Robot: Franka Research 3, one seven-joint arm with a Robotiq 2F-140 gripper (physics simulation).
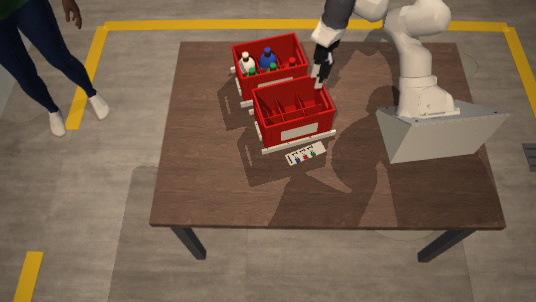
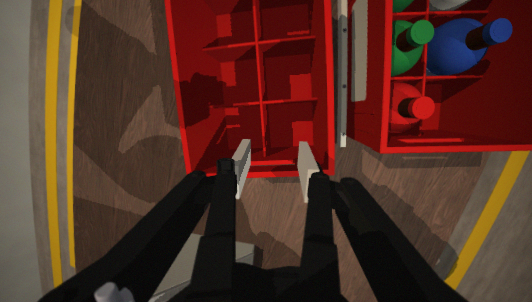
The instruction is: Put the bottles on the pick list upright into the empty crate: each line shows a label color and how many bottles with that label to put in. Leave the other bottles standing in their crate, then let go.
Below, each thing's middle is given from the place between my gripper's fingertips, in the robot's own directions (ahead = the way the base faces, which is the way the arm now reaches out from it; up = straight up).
Right now the blue bottle [image 2: 458, 45] is 220 mm to the right of my hand, 170 mm ahead of it and 130 mm below it.
